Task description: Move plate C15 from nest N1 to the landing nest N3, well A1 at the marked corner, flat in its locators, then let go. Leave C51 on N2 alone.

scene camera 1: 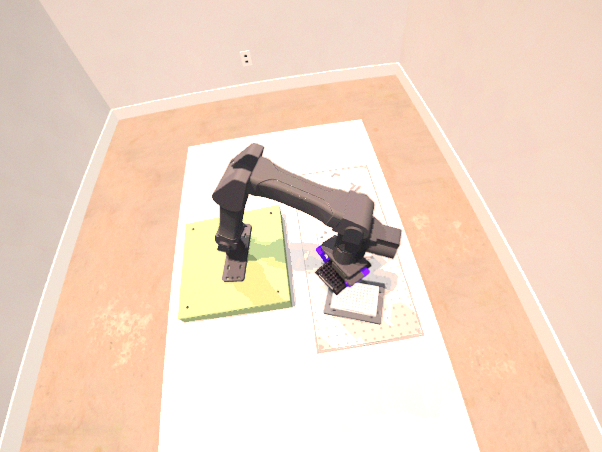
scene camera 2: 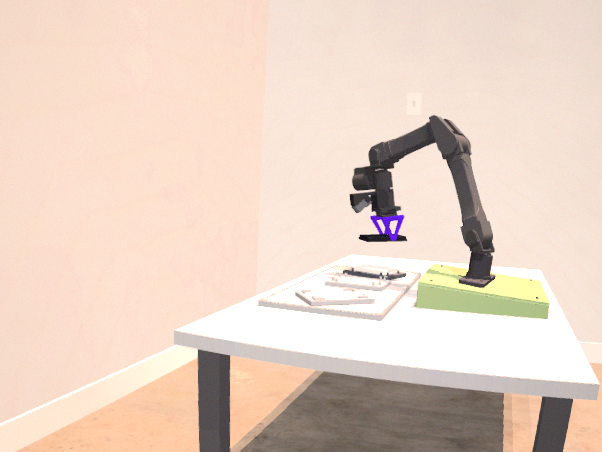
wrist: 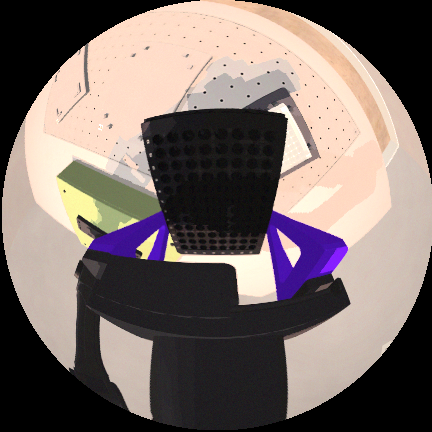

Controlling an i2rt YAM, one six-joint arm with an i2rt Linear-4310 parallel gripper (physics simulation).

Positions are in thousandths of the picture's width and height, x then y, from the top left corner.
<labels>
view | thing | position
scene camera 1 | gripper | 561,605
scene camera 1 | white grid plate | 599,660
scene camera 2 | gripper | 645,530
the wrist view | gripper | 503,497
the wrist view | black well plate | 499,397
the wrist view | white grid plate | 684,348
</labels>
